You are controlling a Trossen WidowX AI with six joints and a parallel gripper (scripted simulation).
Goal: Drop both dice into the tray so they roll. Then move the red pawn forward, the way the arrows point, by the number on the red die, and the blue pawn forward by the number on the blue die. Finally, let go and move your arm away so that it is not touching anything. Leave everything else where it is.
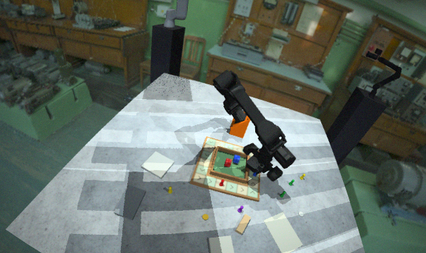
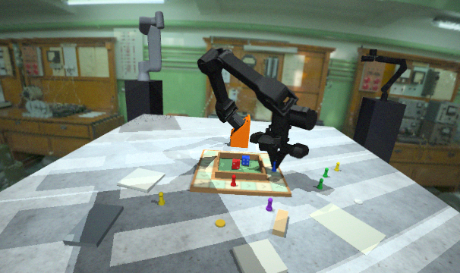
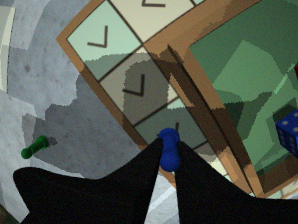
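The blue pawn is 10 mm above my gripper tip. The rest, counted from my gripper tip: wooden block 230 mm ahead, 20 mm below, 10 mm to the left; purple pawn 180 mm ahead, 10 mm to the right, 10 mm below; red pawn 120 mm to the right, 110 mm ahead.
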